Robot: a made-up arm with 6 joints. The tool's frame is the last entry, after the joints. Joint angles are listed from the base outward.
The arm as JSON. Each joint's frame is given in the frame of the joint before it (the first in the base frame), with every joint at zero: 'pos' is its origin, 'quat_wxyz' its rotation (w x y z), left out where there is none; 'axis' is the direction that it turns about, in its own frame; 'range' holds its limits. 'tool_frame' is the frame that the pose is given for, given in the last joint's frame.
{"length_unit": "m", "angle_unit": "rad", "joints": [
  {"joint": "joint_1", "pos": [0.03, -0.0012, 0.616], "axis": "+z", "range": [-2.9, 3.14]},
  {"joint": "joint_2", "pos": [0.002, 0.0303, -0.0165], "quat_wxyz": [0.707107, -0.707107, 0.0, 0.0], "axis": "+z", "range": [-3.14, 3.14]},
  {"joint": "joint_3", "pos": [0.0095, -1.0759, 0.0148], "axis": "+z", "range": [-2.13, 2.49]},
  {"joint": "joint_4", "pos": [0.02, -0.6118, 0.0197], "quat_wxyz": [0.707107, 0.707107, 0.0, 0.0], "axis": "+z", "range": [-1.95, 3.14]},
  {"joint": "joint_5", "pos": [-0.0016, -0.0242, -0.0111], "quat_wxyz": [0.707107, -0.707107, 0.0, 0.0], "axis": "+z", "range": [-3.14, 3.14]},
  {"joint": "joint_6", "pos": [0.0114, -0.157, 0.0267], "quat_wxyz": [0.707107, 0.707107, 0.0, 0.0], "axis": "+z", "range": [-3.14, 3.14]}
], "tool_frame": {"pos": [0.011, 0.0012, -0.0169]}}
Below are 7 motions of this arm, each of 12 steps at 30 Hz.
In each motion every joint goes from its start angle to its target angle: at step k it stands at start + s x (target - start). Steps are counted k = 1, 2, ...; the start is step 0. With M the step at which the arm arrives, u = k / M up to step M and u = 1 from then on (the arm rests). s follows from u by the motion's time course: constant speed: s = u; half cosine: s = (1 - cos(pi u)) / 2; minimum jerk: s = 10 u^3 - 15 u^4 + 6 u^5.
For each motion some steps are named. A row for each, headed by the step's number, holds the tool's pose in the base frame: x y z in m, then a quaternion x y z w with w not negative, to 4 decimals.
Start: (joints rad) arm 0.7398 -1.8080 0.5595 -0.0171 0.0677 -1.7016
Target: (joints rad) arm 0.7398 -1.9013 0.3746 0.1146 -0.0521 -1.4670
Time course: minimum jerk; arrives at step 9
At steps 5, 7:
5: -1.3068 -1.1442 0.4419 0.5867 -0.2848 -0.2804 0.7043
7: -1.3078 -1.1449 0.3417 0.6107 -0.3403 -0.2237 0.6792

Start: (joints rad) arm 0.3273 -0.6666 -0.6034 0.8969 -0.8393 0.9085
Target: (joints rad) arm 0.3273 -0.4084 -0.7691 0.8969 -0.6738 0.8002
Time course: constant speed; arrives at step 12
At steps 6, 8, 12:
6: -1.1338 -0.3903 1.7321 -0.2932 -0.7013 0.6257 0.1756
8: -1.0946 -0.3743 1.7680 -0.2866 -0.6928 0.6324 0.1950
12: -1.0127 -0.3411 1.8345 -0.2737 -0.6747 0.6445 0.2336

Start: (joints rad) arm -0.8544 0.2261 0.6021 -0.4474 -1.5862 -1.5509
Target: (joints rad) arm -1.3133 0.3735 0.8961 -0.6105 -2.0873 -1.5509
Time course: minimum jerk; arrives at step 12
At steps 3, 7, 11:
3: 0.5344 -0.4443 2.1148 -0.0916 -0.4137 -0.8740 0.2378
7: 0.4790 -0.6944 1.9565 -0.1941 -0.4197 -0.8688 0.1771
11: 0.3874 -0.8308 1.8475 -0.2510 -0.4121 -0.8624 0.1533

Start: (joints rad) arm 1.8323 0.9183 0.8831 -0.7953 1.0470 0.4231
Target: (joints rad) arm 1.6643 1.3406 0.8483 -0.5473 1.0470 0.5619
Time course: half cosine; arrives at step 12
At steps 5, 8, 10, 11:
5: -0.2573 1.4863 0.7484 -0.6841 0.6563 -0.0714 0.3101
8: -0.1735 1.5070 0.5056 -0.6548 0.7097 -0.1129 0.2341
10: -0.1313 1.5017 0.3889 -0.6358 0.7341 -0.1335 0.1974
11: -0.1198 1.4985 0.3573 -0.6301 0.7406 -0.1392 0.1873

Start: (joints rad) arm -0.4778 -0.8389 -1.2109 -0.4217 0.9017 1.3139
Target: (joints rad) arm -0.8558 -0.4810 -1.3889 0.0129 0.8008 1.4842
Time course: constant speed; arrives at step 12
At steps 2, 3, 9, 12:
2: -1.1652 0.7611 1.1960 -0.3264 -0.4510 0.3051 0.7727
3: -1.1217 0.7913 1.2278 -0.3459 -0.4280 0.3003 0.7791
9: -0.8366 0.9184 1.4008 -0.4402 -0.2758 0.2761 0.8087
12: -0.6862 0.9453 1.4753 -0.4715 -0.1930 0.2674 0.8179

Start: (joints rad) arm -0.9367 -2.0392 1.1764 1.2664 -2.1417 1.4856
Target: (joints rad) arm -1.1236 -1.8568 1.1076 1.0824 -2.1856 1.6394
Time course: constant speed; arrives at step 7
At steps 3, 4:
3: -0.7499 1.1740 0.5356 0.6936 0.5681 -0.4401 0.0489
4: -0.7193 1.2004 0.5659 0.7144 0.5509 -0.4295 0.0400

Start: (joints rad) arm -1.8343 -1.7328 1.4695 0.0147 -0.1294 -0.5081
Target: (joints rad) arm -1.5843 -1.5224 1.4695 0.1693 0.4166 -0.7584
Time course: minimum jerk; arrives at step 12
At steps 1, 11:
1: 0.4104 1.1729 1.1592 -0.1191 -0.1521 -0.9008 0.3888
11: 0.1180 1.0160 1.3847 0.0539 0.1711 -0.8714 0.4567

